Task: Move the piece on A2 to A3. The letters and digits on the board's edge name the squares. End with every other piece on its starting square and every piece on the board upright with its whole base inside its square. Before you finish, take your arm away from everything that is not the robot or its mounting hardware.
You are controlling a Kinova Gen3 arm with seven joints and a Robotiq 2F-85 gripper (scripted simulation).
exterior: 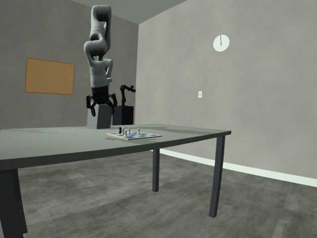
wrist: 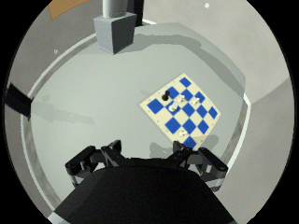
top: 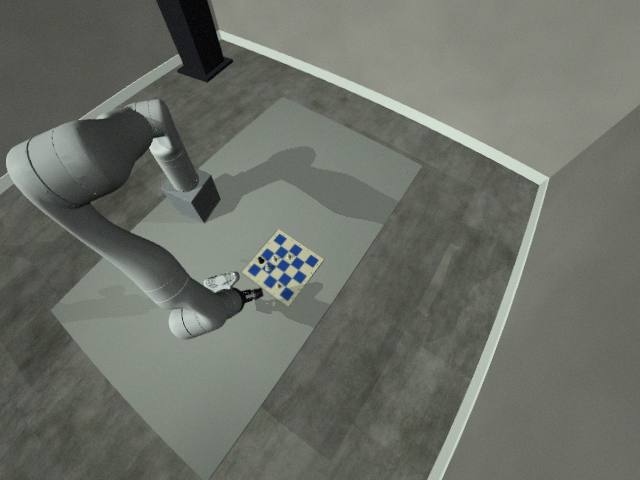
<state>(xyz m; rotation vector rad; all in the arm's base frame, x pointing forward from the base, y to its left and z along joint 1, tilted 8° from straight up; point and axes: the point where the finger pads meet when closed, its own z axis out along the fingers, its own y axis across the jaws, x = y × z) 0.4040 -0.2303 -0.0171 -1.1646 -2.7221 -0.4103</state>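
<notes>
My gripper is now 17 cm to the right of the chessboard, 11 cm above it and 3 cm short of it. The rest, counted from my hand: dark piece 15 cm to the left, 9 cm below, 5 cm behind.
</notes>
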